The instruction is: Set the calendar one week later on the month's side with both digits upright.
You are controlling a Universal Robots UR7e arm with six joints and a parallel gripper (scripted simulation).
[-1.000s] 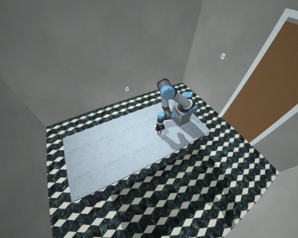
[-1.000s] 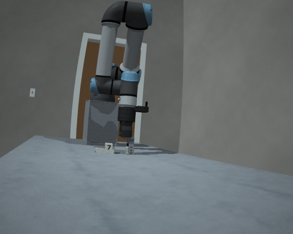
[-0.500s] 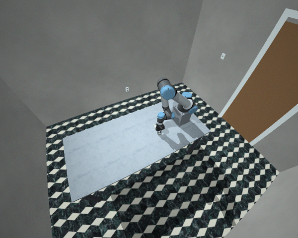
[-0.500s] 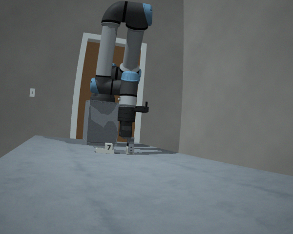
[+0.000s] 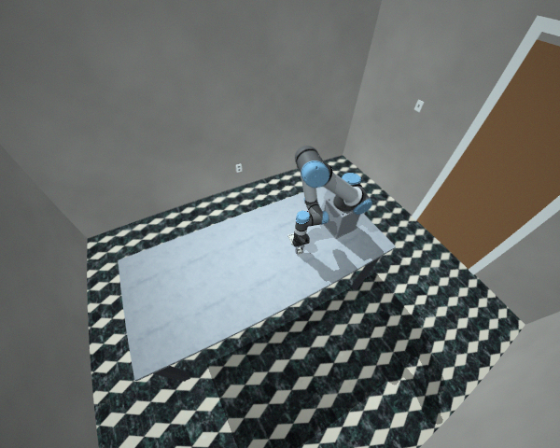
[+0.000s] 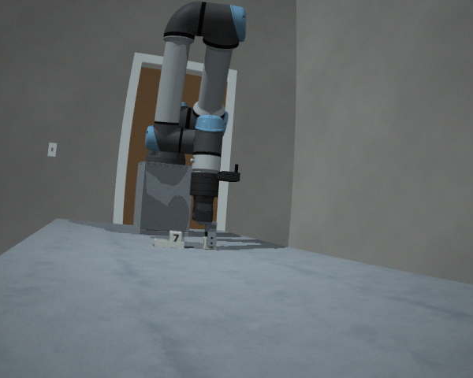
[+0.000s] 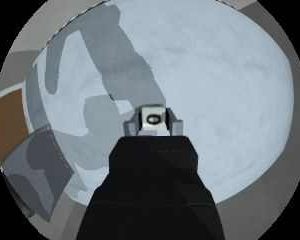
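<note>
Now: hand 10 mm past the white calendar tray, 110 mm to the left of it and 20 mm above it.
</note>
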